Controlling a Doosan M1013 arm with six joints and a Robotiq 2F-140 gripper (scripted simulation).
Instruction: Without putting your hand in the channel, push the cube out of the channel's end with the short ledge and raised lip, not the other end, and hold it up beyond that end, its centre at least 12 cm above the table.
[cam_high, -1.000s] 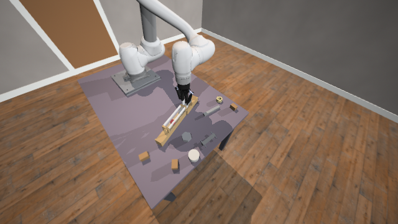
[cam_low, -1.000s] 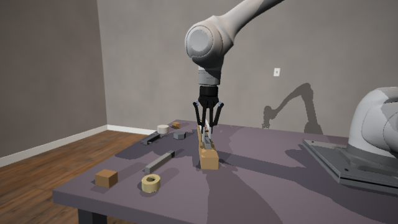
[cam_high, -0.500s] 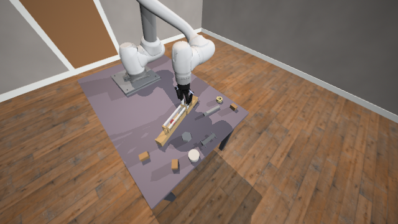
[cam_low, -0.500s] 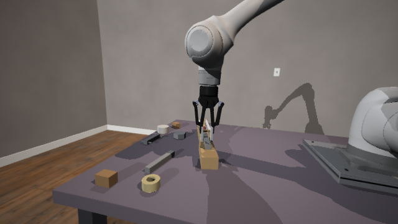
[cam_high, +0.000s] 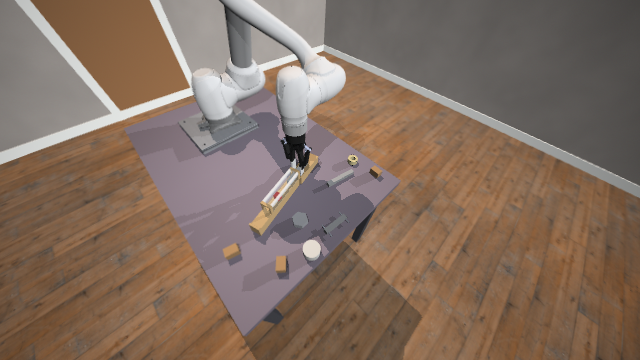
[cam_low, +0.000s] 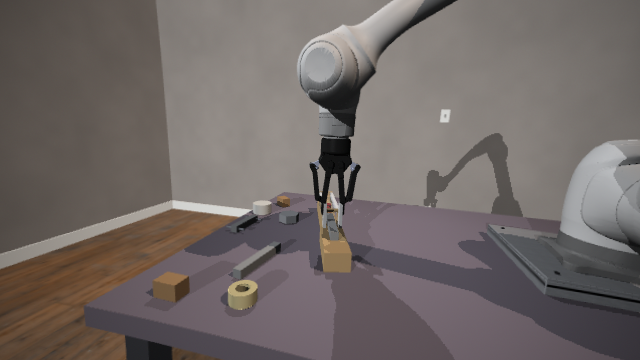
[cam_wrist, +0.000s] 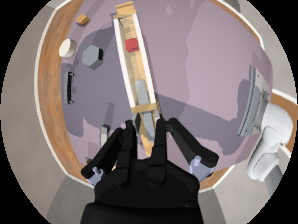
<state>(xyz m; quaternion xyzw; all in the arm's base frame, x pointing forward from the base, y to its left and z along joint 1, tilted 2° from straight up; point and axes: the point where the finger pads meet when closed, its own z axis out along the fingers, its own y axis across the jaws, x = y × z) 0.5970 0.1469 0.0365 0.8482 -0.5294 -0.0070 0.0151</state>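
Now: hand 11 cm to the left of the channel, 5 cm short of it and 3 cm above it. The rest, counted from my hand: grey hexagonal piece (19 cm ahead, 11 cm to the right, 7 cm below); grey handle piece (29 cm ahead, 8 cm below); yellow ring (29 cm to the left, 7 cm below, 6 cm ahead).
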